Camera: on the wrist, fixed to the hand. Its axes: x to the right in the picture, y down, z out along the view.
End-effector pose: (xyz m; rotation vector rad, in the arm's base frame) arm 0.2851 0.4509 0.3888 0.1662 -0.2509 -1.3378
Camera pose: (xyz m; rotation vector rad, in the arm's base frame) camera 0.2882 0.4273 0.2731 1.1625 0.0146 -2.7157
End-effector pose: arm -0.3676 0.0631 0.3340 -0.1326 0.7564 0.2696
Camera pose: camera -0.4227 0.0103 0.2438 -0.3454 0.9011 -1.4390
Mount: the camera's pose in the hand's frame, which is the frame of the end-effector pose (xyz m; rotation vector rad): 0.0139 -0.0327 -0.1127 0.4219 0.4206 -1.5712
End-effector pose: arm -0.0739 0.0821 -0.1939 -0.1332 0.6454 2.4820
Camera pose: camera -0.0725 0.0592 -0.3098 -0.6888 0.7561 0.7882
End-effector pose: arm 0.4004 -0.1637 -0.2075 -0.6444 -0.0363 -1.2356
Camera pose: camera 0.3413 -0.2349 -0.2810 0.1788 -0.5138 -2.7381
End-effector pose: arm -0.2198 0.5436 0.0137 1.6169 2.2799 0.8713
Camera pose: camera -0.3060 0.5106 0.0875 -0.6410 3.0033 0.2488
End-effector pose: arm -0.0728 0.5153 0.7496 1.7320 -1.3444 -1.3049
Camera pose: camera 0.0442 0.4998 0.7560 -2.6366 -0.2227 0.8893
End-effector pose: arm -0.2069 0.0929 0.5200 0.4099 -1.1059 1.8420
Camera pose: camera -0.1684 0.1991 0.4852 0.7717 0.0869 0.6136
